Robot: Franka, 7 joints.
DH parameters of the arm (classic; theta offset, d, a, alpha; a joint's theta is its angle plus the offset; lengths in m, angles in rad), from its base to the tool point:
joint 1: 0 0.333 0 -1.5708
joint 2: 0 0 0 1.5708
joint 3: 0 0.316 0.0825 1.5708
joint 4: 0 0 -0.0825 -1.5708
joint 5: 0 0.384 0 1.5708
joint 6: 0 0 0.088 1.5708
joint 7: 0 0.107 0 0
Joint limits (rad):
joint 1: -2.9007..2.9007
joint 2: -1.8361..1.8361
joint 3: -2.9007..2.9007
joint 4: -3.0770..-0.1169
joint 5: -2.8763..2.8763
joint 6: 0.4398..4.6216
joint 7: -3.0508..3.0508
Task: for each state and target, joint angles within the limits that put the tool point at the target. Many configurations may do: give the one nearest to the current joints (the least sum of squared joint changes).
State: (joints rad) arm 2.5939 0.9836 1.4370 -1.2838 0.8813 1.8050 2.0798
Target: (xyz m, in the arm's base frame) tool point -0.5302 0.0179 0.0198
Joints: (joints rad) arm 2.2397 1.2829 0.6873 -1.7549 0.7195 1.7266 2.0798
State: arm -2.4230 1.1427 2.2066 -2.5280 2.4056 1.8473 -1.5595
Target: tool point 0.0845 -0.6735 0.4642
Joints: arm -2.5181 1.4599 1.6554 -1.8156 2.5412 1.8599 -1.5595
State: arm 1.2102 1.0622 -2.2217 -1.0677 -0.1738 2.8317 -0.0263
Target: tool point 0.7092 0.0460 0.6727
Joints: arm 0.8959 1.2547 -1.9071 -1.3310 -0.2033 2.7810 -0.0263
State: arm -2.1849 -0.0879 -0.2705 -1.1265 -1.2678 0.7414 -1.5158
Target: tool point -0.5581 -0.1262 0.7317
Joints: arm -2.4138 0.3125 -0.3642 -1.1334 -1.3308 1.0434 -1.5158
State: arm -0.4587 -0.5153 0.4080 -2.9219 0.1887 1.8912 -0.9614
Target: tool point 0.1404 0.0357 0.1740
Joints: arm -0.3237 -0.1857 0.5473 -3.0770 0.2483 1.8240 -0.9614
